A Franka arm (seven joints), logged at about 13 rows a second.
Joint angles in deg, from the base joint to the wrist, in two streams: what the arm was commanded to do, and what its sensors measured. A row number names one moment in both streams.
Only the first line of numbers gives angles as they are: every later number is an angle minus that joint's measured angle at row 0.
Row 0, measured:
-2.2, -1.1, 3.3, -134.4, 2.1, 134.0, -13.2
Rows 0 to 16, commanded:
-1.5, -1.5, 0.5, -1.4, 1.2, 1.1, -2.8
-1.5, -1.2, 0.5, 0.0, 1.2, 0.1, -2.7
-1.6, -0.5, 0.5, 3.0, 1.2, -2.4, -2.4
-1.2, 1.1, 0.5, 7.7, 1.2, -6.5, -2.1
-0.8, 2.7, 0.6, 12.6, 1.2, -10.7, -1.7
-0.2, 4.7, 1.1, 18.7, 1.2, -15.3, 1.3
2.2, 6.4, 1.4, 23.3, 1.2, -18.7, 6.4
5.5, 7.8, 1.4, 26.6, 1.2, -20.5, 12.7
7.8, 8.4, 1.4, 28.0, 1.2, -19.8, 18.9
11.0, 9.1, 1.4, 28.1, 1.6, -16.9, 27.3
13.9, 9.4, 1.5, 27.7, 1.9, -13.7, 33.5
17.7, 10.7, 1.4, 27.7, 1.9, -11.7, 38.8
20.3, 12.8, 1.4, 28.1, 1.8, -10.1, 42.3
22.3, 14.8, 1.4, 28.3, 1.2, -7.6, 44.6
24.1, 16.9, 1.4, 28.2, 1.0, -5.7, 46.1
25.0, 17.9, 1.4, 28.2, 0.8, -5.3, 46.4
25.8, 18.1, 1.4, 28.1, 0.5, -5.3, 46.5
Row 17, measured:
25.5, 16.5, 1.6, 26.6, 0.5, -5.4, 46.0
